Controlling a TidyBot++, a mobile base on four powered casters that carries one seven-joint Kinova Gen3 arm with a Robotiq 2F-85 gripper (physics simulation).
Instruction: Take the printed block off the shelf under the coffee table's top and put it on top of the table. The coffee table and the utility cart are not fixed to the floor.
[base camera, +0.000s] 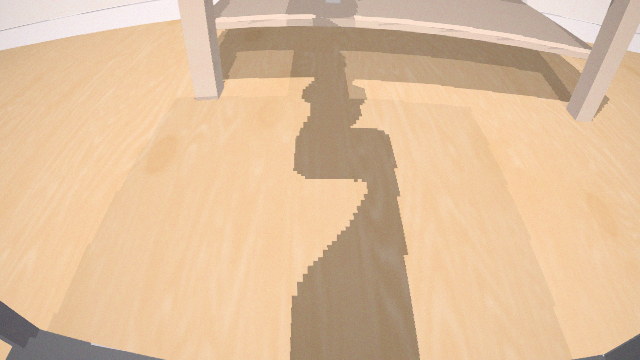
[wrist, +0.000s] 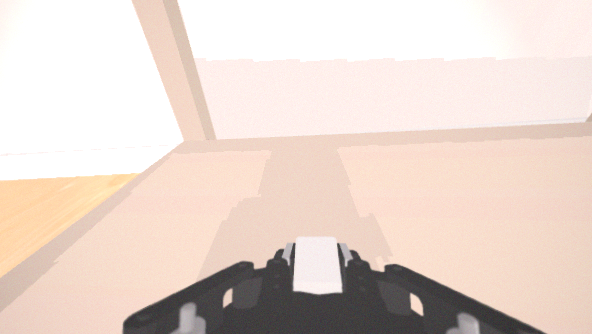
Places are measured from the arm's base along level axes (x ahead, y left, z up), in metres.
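Pixels of known places: gripper, fingertip midpoint: (wrist: 316, 255).
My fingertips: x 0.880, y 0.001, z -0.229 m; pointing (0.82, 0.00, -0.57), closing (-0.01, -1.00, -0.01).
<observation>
For each thing: its top centre in the pictures, then the offset to it from my fingertips. "*": a spot on its surface instead. Level surfaces: height alone.
- printed block, middle of its top: (wrist: 316, 257) dx -0.010, dy +0.000, dz +0.011 m
- left front leg, surface spot: (base camera: 200, 50) * dx -0.202, dy +0.243, dz -0.056 m
- right front leg, surface spot: (base camera: 597, 70) * dx -0.188, dy -0.577, dz -0.037 m
- wood floor, its level: dz -0.167 m
- table leg, surface spot: (wrist: 172, 75) * dx +0.298, dy +0.254, dz +0.111 m
The printed block (wrist: 317, 265) (base camera: 332, 1) is pale and oblong. In the wrist view it is low in the middle, and a small part shows at the top edge of the base view. My gripper (wrist: 316, 255) is shut on it, with a finger pad against each long side. The block is at the coffee table's lower shelf (wrist: 465, 200) (base camera: 430, 14); whether it touches the shelf is unclear. The block's near end is hidden by the gripper. The coffee table's top does not show in either view.
A left front leg (base camera: 200, 50) and a right front leg (base camera: 597, 70) of the coffee table stand on the wood floor (base camera: 225, 225). Another table leg (wrist: 172, 75) rises at the shelf's far left corner. A white wall (wrist: 375, 30) is behind. The utility cart does not show.
</observation>
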